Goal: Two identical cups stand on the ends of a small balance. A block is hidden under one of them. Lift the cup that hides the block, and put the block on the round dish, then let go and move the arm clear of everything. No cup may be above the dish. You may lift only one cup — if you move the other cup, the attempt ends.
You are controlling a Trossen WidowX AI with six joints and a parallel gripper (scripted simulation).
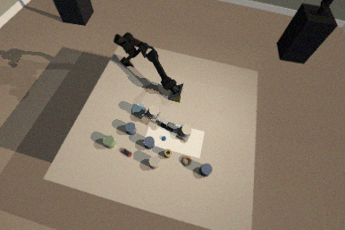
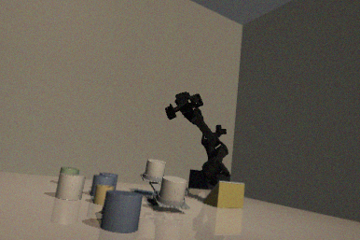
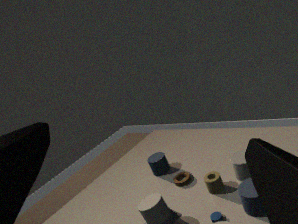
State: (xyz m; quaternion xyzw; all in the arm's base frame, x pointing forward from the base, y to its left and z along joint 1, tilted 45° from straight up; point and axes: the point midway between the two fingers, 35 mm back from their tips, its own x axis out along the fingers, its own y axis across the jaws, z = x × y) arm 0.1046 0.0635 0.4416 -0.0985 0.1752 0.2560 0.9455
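My gripper tip is now 230 mm short of the pale blue-grey block, 350 mm to the right of it and 380 mm above it. Also, from my gripper tip: pale blue round dish (100 mm ahead, 10 mm to the right, 420 mm below); balance (190 mm ahead, 220 mm to the left, 400 mm below); balance beam (190 mm ahead, 220 mm to the left, 390 mm below).
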